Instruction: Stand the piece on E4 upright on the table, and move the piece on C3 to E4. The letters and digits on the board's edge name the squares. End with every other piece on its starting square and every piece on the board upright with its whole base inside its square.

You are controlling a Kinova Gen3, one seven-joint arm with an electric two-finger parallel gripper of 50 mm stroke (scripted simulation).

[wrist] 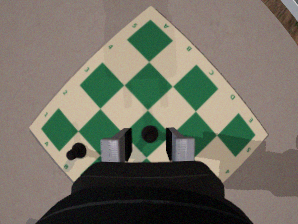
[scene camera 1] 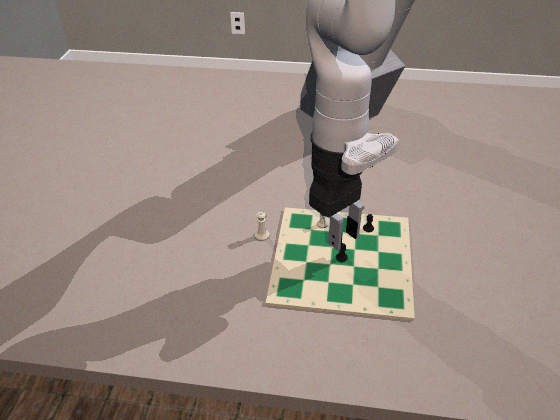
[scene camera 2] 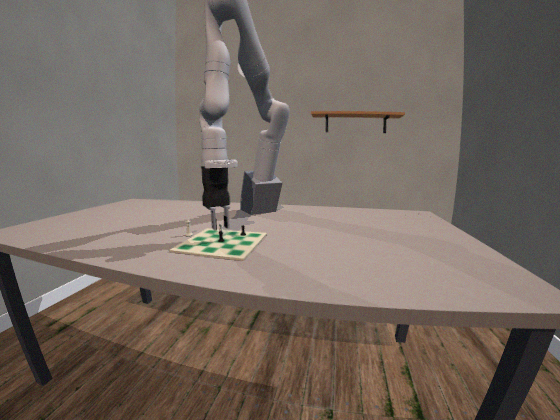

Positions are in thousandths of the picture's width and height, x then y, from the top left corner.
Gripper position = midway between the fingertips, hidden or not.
My gripper shows in the wrist view (498, 623), in scene camera 1 (613, 573) and in scene camera 2 (394, 544). A chessboard shows in the wrist view (502, 328), in scene camera 1 (672, 668) and in scene camera 2 (421, 589).
